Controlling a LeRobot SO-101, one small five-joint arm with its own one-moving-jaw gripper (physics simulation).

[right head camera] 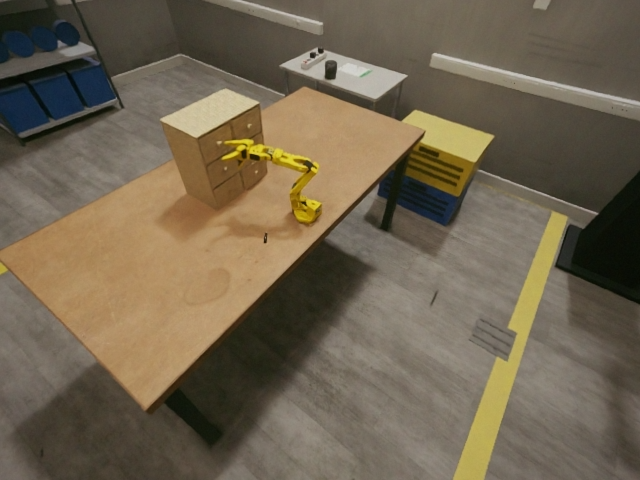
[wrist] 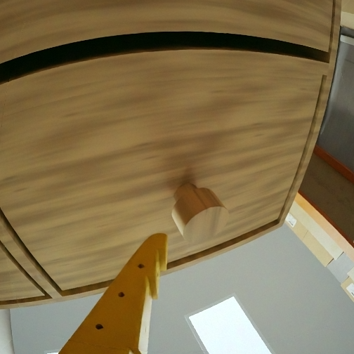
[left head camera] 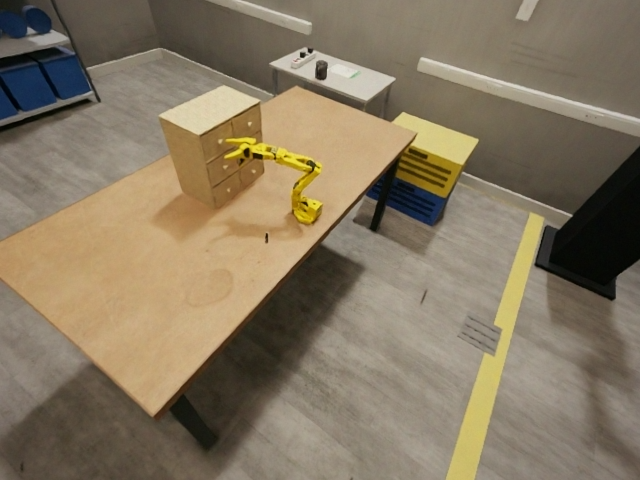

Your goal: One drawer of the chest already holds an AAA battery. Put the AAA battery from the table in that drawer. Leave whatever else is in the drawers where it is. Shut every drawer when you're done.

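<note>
The AAA battery [left head camera: 266, 238] [right head camera: 265, 238] is a small dark cylinder lying on the table in front of the arm's base. The wooden chest [left head camera: 186, 160] [right head camera: 188, 160] stands with its drawer fronts facing the arm; they look shut or nearly shut. My gripper [left head camera: 226, 148] [right head camera: 224, 150] is open and empty, at the upper left drawer's knob [left head camera: 220, 141] [right head camera: 219, 142] [wrist: 200, 215]. In the wrist view one notched jaw [wrist: 120, 305] shows beside the knob; the other jaw is outside the picture. A dark slit [wrist: 175, 41] runs between two drawer fronts. The drawers' insides are hidden.
The arm's base [left head camera: 307, 210] [right head camera: 307, 211] stands near the table's edge, on the table [left head camera: 129, 273] [right head camera: 129, 273] with the chest. A side table [left head camera: 372, 85] [right head camera: 382, 85] and a yellow and blue box [left head camera: 439, 139] [right head camera: 452, 136] stand beyond it.
</note>
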